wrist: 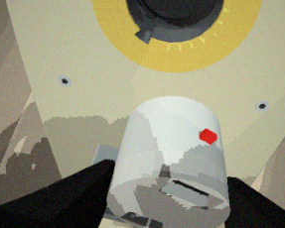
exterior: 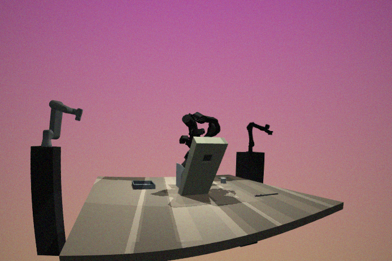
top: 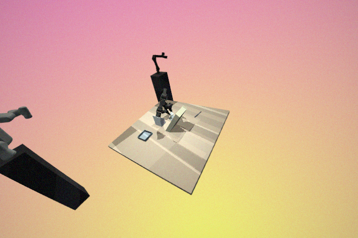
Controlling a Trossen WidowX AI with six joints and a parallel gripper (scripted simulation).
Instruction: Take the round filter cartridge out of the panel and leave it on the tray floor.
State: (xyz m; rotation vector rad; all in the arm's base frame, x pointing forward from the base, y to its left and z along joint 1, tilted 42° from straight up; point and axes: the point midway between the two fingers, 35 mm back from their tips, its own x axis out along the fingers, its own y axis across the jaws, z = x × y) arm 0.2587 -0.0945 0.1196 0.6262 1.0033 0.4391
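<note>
Now: the tray 30 cm to the right of my gripper tip, 30 cm behind it and 26 cm below it. Round my gripper tip: filter cartridge: right at my gripper tip.
</note>
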